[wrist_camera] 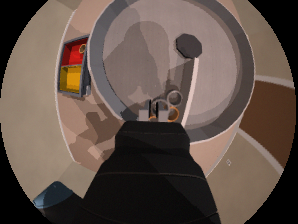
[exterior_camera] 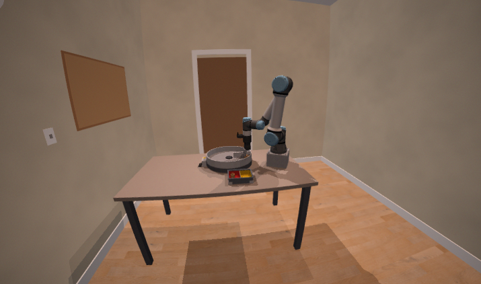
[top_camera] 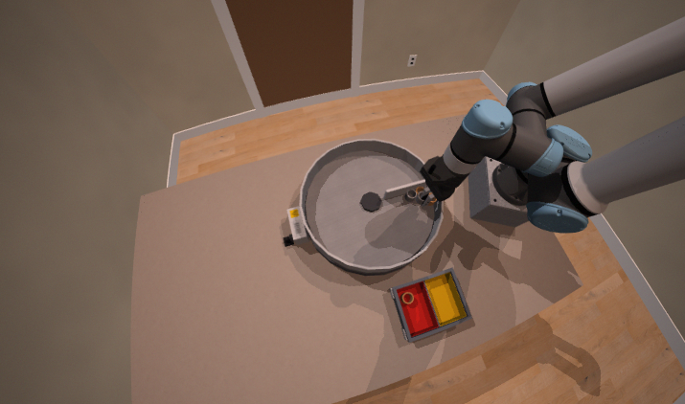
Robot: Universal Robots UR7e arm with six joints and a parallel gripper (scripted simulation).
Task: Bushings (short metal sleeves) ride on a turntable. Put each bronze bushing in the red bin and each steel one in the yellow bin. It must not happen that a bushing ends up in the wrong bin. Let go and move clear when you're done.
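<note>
The red bin lies 28 cm to the left of my hand, 8 cm below it and 8 cm ahead of it. The rest, counted from my hand: turntable 14 cm ahead, 6 cm to the right, 5 cm below.
</note>
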